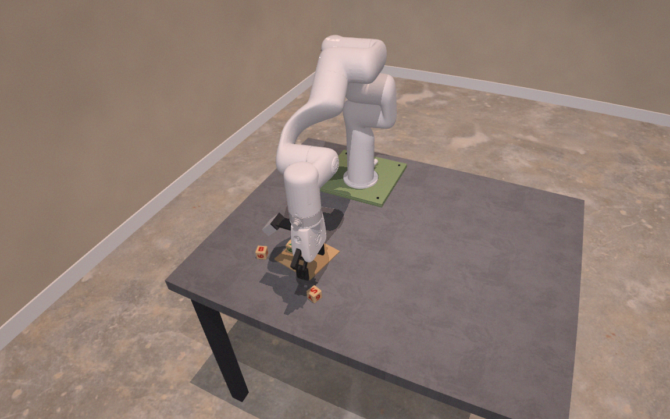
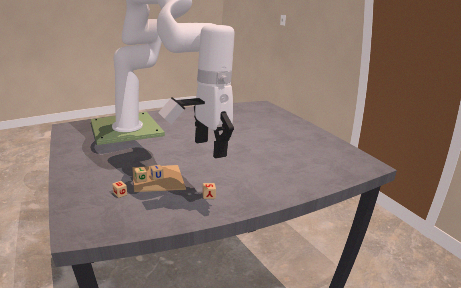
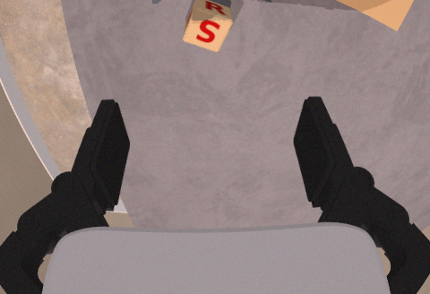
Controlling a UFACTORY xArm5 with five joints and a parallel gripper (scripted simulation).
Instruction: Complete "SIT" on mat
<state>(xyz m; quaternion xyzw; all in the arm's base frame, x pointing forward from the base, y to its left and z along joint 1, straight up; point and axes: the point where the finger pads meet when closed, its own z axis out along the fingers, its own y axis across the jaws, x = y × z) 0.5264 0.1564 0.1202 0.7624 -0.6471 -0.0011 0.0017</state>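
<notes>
Now: hand 12 cm above the wooden block. Also, from my hand: tan mat: 12 cm behind, 11 cm to the right, 13 cm below; then red B block: 5 cm behind, 23 cm to the right, 12 cm below.
</notes>
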